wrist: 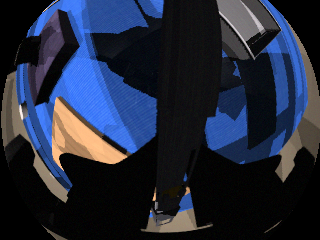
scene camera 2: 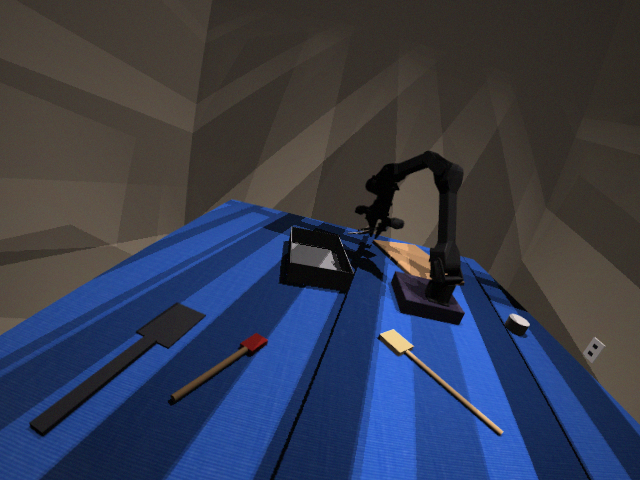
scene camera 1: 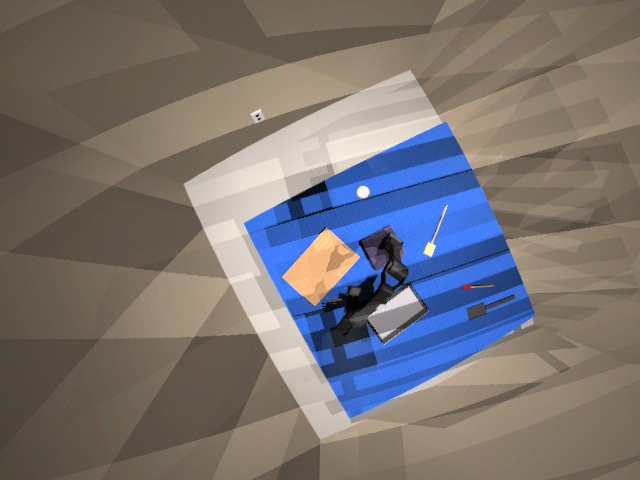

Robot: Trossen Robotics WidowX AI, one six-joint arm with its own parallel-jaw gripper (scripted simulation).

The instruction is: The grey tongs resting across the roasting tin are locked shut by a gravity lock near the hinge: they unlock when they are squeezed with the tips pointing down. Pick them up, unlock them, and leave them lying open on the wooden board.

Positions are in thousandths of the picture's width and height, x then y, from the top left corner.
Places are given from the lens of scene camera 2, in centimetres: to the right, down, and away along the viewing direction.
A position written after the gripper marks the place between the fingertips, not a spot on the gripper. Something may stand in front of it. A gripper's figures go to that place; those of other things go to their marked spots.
gripper (scene camera 2: 584,495): 20, -1, 109
black spatula (scene camera 2: 262,684): -29, 17, 50
wooden board (scene camera 2: 643,541): 38, 8, 115
roasting tin (scene camera 2: 493,539): -2, 6, 97
The marked spots on the roasting tin and the black spatula are 55 cm apart.
